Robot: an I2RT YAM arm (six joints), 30 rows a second.
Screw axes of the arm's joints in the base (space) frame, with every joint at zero. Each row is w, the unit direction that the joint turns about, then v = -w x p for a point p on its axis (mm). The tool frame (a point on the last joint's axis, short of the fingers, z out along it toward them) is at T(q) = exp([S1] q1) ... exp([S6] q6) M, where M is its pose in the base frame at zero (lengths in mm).
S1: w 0 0 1 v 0.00 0.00 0.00
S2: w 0 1 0 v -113.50 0.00 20.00
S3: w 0 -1 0 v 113.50 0.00 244.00
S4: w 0 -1 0 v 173.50 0.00 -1.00
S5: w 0 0 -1 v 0.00 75.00 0.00
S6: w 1 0 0 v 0.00 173.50 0.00
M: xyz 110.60 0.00 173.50 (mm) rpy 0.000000 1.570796 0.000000 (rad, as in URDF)
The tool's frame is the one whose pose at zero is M.
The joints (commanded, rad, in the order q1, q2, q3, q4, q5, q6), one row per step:
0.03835 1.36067 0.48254 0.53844 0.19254 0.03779
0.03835 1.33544 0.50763 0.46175 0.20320 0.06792
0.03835 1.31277 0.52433 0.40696 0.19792 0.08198
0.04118 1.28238 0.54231 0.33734 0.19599 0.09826
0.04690 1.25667 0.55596 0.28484 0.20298 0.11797
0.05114 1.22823 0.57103 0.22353 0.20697 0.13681
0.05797 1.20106 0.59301 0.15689 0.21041 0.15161
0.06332 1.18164 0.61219 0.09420 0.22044 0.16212
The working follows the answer.
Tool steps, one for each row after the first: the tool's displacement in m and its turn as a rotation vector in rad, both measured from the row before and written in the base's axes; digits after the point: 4 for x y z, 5 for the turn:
-0.0002 -0.0004 0.0062 0.02324 0.02135 -0.02021
-0.0010 0.0001 0.0053 0.01426 0.01318 -0.00012
-0.0025 0.0007 0.0063 0.01476 0.01867 -0.00149
-0.0025 0.0012 0.0055 0.01452 0.00988 -0.00838
-0.0033 0.0008 0.0058 0.01446 0.01469 -0.00700
-0.0029 0.0015 0.0072 0.01081 0.01504 -0.00248
-0.0027 0.0009 0.0049 0.00337 0.02209 -0.00821

Tool pose at each row, in the base's axes (x y z in m, rotation vector in rad; rounded; the steps above come from the unrounded poses):
0.2703 0.0036 0.1852 0.12935 1.90176 -0.13232
0.2701 0.0032 0.1914 0.16350 1.92408 -0.12576
0.2691 0.0033 0.1967 0.17271 1.93846 -0.11347
0.2665 0.0040 0.2030 0.18348 1.95820 -0.10211
0.2640 0.0052 0.2085 0.20108 1.96859 -0.09447
0.2607 0.0060 0.2143 0.21728 1.98378 -0.08650
0.2579 0.0075 0.2215 0.22669 1.99937 -0.07924
0.2552 0.0084 0.2264 0.23713 2.02079 -0.08394

